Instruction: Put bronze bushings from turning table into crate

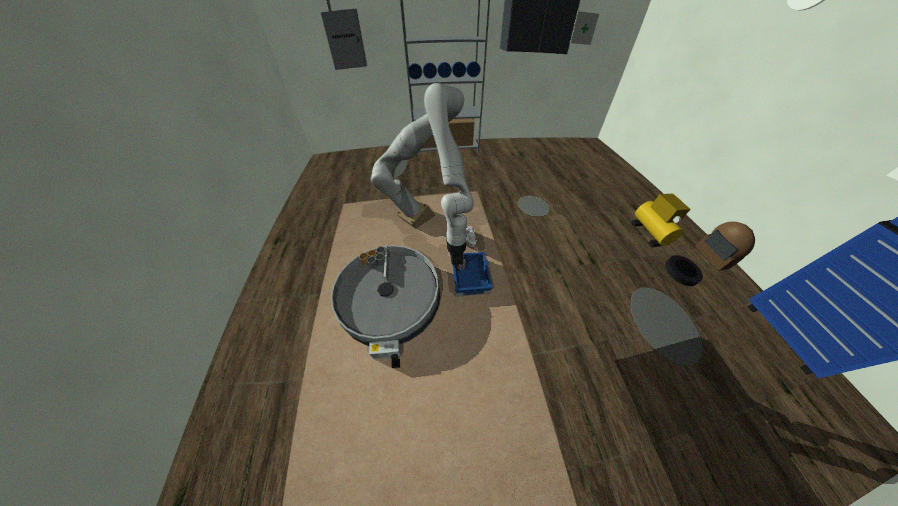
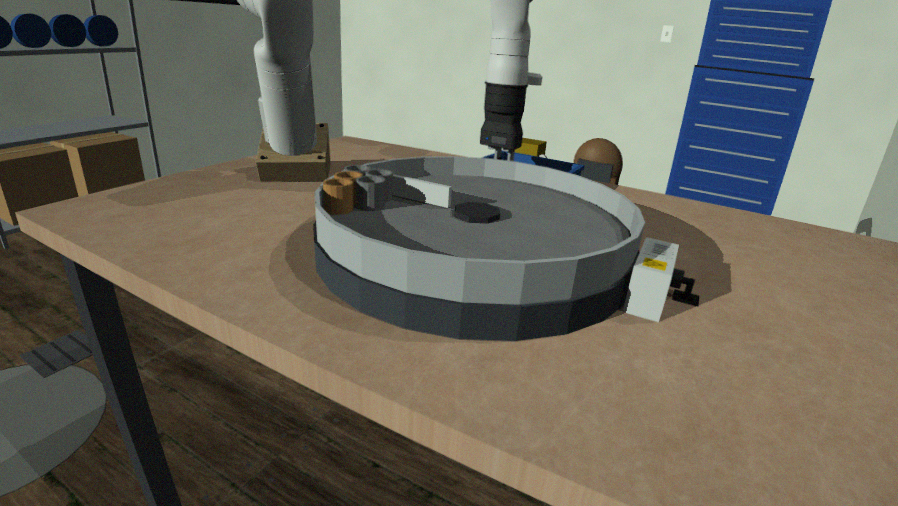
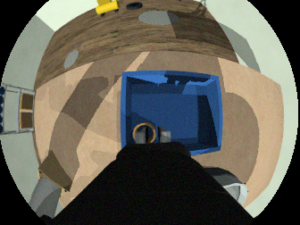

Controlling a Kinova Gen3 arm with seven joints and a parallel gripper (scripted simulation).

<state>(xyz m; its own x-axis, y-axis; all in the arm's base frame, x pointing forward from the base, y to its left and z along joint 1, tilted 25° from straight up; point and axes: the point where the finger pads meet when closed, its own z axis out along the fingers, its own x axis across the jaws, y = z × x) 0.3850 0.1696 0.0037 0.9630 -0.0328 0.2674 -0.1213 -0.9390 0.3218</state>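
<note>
The blue crate lies 5 cm ahead of my hand, 3 cm to the left of it and 2 cm below it. The rest, counted from my hand: grey turning table (6 cm ahead, 33 cm to the right, 1 cm above).
</note>
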